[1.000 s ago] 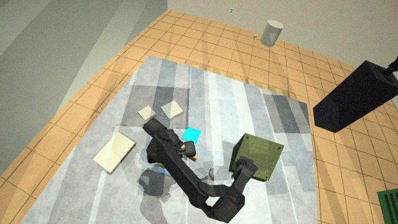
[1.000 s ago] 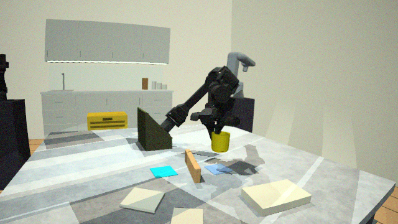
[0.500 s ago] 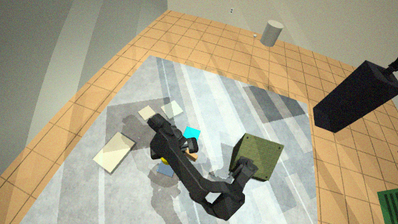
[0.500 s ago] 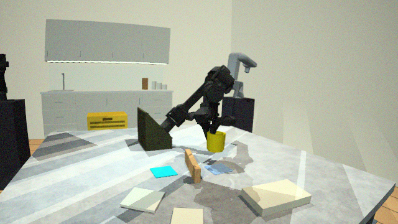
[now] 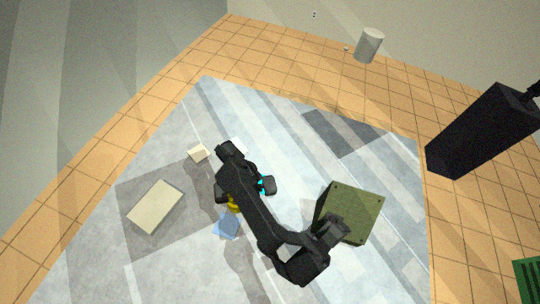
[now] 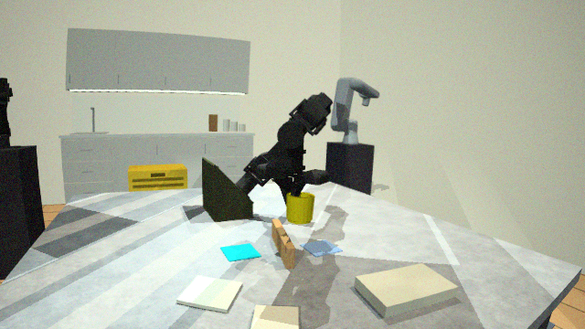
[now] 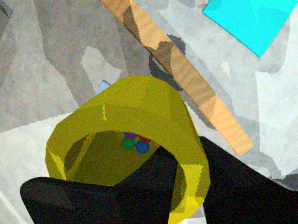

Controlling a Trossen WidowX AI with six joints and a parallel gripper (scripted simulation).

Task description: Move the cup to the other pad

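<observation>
My gripper tip is now 10 mm past the cyan pad, 130 mm to the left of it and 120 mm above it. From my gripper tip the other things lie so: light blue pad (40 mm ahead, 80 mm to the left, 120 mm below); then wooden bar (10 mm ahead, 30 mm to the right, 100 mm below); then yellow cup (20 mm ahead, 20 mm to the left).
</observation>
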